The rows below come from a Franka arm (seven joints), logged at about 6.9 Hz.
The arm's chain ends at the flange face. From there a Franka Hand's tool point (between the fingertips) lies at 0.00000 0.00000 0.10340 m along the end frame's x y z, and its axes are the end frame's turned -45 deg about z.
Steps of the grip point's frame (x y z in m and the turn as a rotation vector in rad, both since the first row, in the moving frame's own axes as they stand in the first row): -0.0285, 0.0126, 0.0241, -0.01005, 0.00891, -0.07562; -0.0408, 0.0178, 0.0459, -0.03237, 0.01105, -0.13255; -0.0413, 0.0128, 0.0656, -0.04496, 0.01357, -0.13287
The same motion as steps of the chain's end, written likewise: -0.0126, 0.0290, 0.0241, -0.00081, 0.01341, -0.07562; -0.0195, 0.0401, 0.0460, -0.01508, 0.03070, -0.13255; -0.0246, 0.0363, 0.0657, -0.02220, 0.04139, -0.13287
